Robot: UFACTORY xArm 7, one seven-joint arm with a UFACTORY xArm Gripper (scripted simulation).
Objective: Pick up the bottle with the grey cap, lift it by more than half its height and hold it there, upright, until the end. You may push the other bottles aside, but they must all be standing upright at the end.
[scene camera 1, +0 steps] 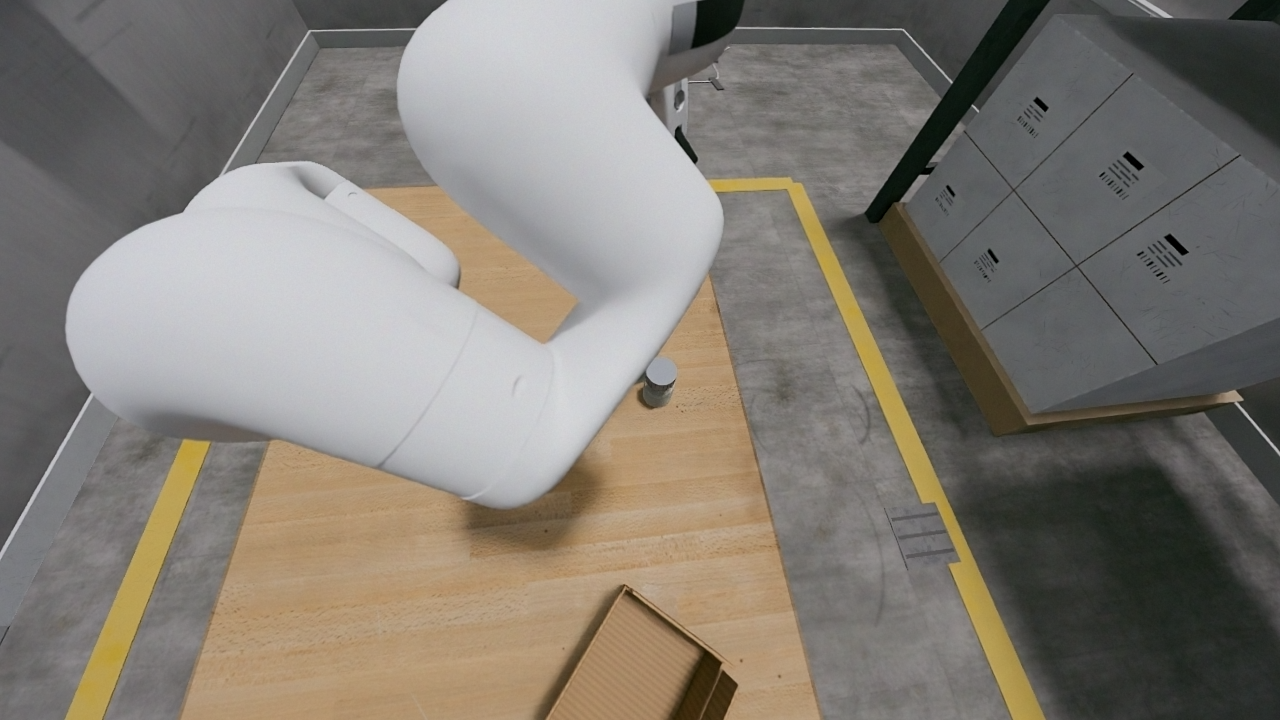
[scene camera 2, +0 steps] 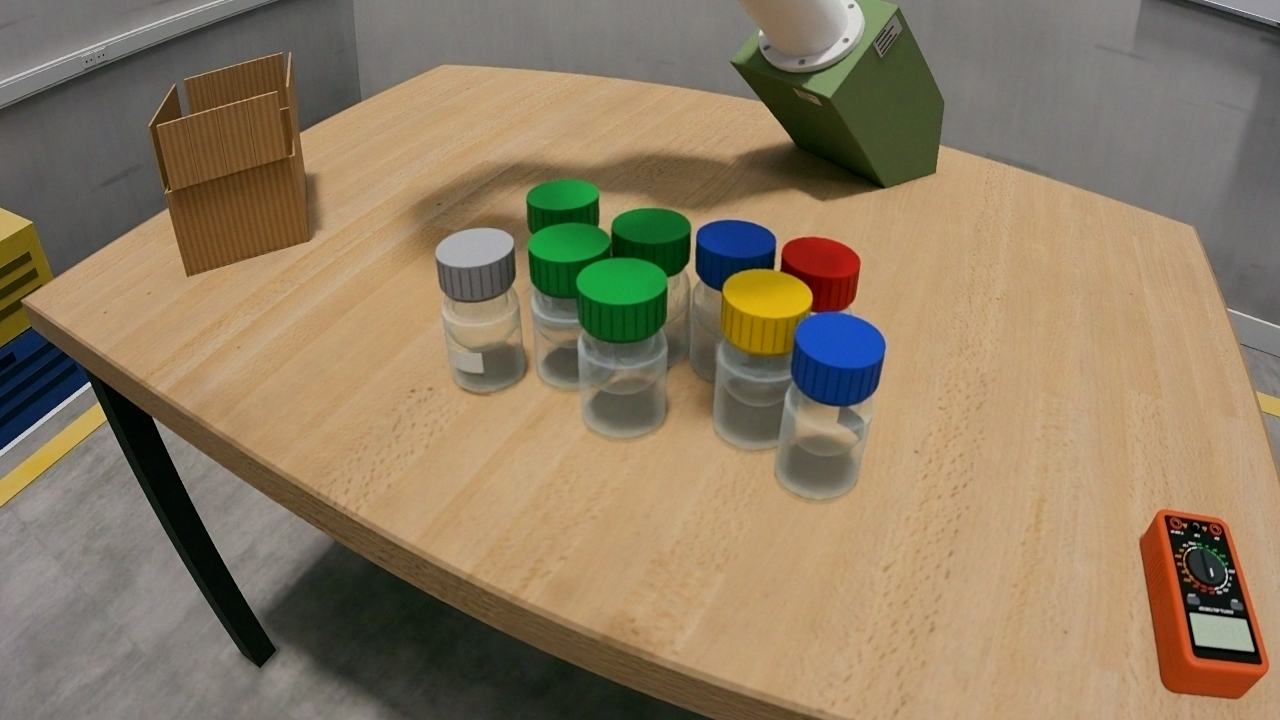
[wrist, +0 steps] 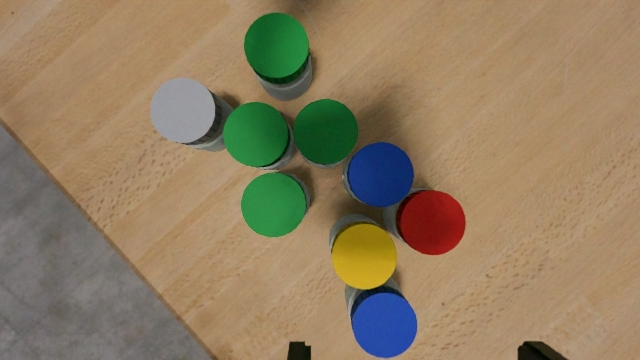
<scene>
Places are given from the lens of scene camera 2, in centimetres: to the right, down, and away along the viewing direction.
cardboard box (scene camera 2: 233, 194): -42, -17, 70
green-capped bottle (scene camera 2: 557, 254): -5, -7, 52
red-capped bottle (scene camera 2: 830, 269): 12, -6, 51
The marked spots on the cardboard box and the red-capped bottle are 58 cm apart.
</scene>
